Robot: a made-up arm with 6 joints.
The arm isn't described. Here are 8 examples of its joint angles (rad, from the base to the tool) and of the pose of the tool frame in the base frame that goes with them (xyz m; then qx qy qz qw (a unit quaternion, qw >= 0)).
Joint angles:
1: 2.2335 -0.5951 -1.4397 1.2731 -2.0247 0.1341
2: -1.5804 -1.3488 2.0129 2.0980 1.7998 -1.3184
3: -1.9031 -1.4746 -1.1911 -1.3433 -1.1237 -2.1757
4: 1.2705 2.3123 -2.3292 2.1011 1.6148 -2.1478
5: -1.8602 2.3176 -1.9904 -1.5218 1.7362 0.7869
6: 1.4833 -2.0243 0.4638 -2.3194 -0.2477 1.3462
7: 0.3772 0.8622 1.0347 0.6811 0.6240 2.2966
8: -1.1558 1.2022 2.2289 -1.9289 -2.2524 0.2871
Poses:
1: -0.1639 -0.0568 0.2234 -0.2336 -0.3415 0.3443 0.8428
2: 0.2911 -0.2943 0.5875 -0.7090 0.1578 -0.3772 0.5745
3: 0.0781 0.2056 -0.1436 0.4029 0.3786 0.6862 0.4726
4: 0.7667 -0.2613 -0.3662 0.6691 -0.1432 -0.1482 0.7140
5: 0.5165 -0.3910 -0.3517 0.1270 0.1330 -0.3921 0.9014
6: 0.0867 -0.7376 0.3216 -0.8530 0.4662 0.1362 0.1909
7: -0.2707 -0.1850 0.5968 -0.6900 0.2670 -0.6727 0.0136
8: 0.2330 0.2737 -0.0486 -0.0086 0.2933 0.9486 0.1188
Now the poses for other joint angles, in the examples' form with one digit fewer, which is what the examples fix.
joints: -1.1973 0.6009 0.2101 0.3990 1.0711 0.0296
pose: -0.053 0.309 0.627 0.488 -0.062 0.787 0.371
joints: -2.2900 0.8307 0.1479 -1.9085 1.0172 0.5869
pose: -0.506 0.134 -0.674 -0.385 -0.054 0.914 0.118
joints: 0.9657 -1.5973 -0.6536 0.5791 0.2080 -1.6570
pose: 0.486 -0.506 -0.164 -0.693 0.677 -0.106 0.226
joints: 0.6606 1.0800 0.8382 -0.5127 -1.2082 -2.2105
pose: -0.018 -0.332 0.159 -0.112 0.693 -0.577 0.418
